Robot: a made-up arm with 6 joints.
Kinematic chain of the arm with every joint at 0, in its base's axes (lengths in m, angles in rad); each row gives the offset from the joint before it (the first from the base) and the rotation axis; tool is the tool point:
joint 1: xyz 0 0 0.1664 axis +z
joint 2: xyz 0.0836 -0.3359 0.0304 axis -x
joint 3: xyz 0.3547 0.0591 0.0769 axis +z
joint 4: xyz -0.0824 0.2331 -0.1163 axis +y
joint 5: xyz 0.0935 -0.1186 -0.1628 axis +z
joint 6: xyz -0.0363 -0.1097 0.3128 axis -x
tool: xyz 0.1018 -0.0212 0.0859
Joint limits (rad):
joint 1: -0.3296..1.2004
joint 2: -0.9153..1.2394
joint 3: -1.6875..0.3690
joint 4: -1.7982..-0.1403
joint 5: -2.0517..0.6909
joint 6: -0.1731..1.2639
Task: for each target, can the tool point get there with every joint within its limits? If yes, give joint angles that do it. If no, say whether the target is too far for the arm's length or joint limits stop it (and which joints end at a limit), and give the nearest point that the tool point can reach.
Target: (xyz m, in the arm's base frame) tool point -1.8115 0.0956 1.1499
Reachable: no: too far | nearest point -0.0317 -0.3511 0.3992 | short by 1.983 m
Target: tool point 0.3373 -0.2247 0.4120
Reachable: yes | joints 0.1814 -0.5572 -0.2977 -0.6410 -1.6598 1.1051
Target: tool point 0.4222 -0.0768 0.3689
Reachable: yes | joints 0.0133 0.0135 -1.2518 -0.9999 -0.6141 1.1460
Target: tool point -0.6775 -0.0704 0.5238
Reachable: no: joint limits stop it (at a limit: joint 1, joint 4, joint 5) | nearest point -0.0307 -0.3174 0.3646 | short by 0.710 m
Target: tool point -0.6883 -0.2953 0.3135
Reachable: no: joint limits stop it (at a limit: joint 1, joint 2, joint 4, joint 5) | nearest point -0.0671 -0.4111 0.2971 | short by 0.632 m
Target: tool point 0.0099 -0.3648 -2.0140
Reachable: no: too far | nearest point 0.2613 -0.4354 -0.2089 | short by 1.824 m
